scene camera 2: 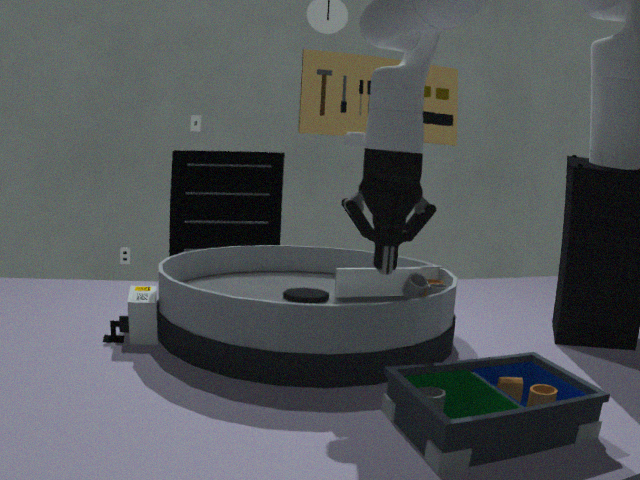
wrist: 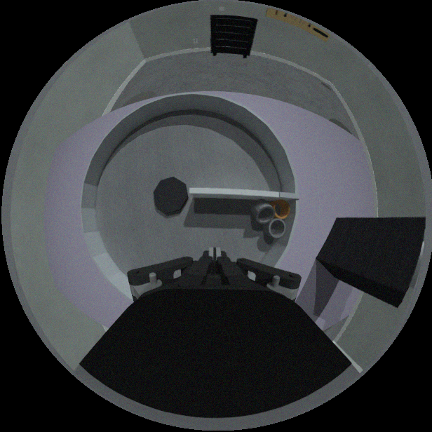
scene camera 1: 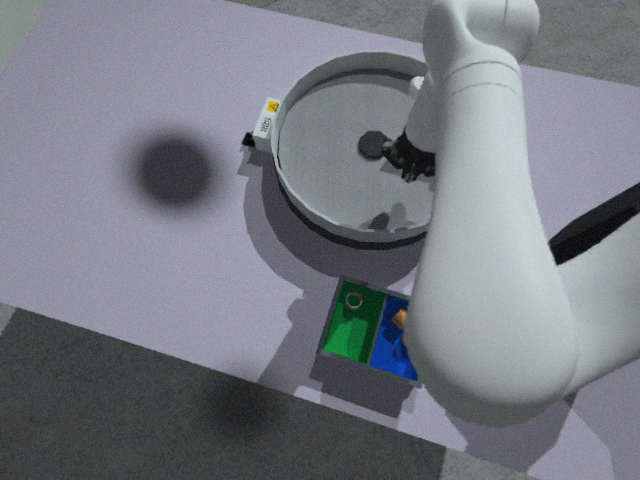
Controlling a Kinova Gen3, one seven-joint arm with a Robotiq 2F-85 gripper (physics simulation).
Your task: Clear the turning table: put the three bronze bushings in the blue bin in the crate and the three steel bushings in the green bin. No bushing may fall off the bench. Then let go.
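Frame: origin at the arm's base, x ahead, y left, z up, level; metres.
Seen in the pictures: gripper, fingertip midpoint: (scene camera 2: 384, 273) (scene camera 1: 407, 178); arm's base at its link origin: (scene camera 2: 614, 164).
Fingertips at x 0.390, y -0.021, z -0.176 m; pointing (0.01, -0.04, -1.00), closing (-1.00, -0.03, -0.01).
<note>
Offsets run from my fingertips to a thing's middle. "*": to the spot under its first point.
My gripper (scene camera 1: 408, 178) (scene camera 2: 385, 268) (wrist: 214, 254) is shut and empty, over the turning table (scene camera 1: 330, 129) (scene camera 2: 310, 328) (wrist: 135, 155), left of the bushings in scene camera 2. Near the wall are a bronze bushing @[0.105 m back, 0.069 m right, 0.039 m down] (scene camera 2: 435, 282) (wrist: 281, 202) and two steel bushings, one @[0.073 m back, 0.064 m right, 0.032 m down] (scene camera 2: 415, 285) (wrist: 263, 212) seemingly tilted beside the divider, one (wrist: 276, 236) nearer the gripper side. The arm hides them in scene camera 1. The green bin (scene camera 1: 343, 338) (scene camera 2: 480, 397) holds a steel bushing @[0.027 m ahead, 0.237 m left, 0.086 m down] (scene camera 1: 346, 300) (scene camera 2: 436, 395). The blue bin (scene camera 1: 387, 356) (scene camera 2: 568, 386) holds two bronze bushings, one @[0.067 m back, 0.241 m left, 0.083 m down] (scene camera 1: 399, 318) (scene camera 2: 510, 388) lying, one @[0.094 m back, 0.270 m left, 0.086 m down] (scene camera 2: 542, 401) upright.
A white divider @[* 0.006 m back, 0.082 m right, 0.031 m down] (scene camera 2: 367, 283) (wrist: 240, 194) runs from near the dark hub @[0.083 m ahead, 0.083 m right, 0.048 m down] (scene camera 1: 372, 144) (scene camera 2: 306, 295) (wrist: 171, 196) to the wall. The grey crate @[* 0.014 m back, 0.346 m left, 0.079 m down] (scene camera 2: 516, 434) stands in front of the table. A white box @[* 0.319 m ahead, 0.056 m right, 0.046 m down] (scene camera 1: 264, 124) (scene camera 2: 142, 320) adjoins the table's left side.
</note>
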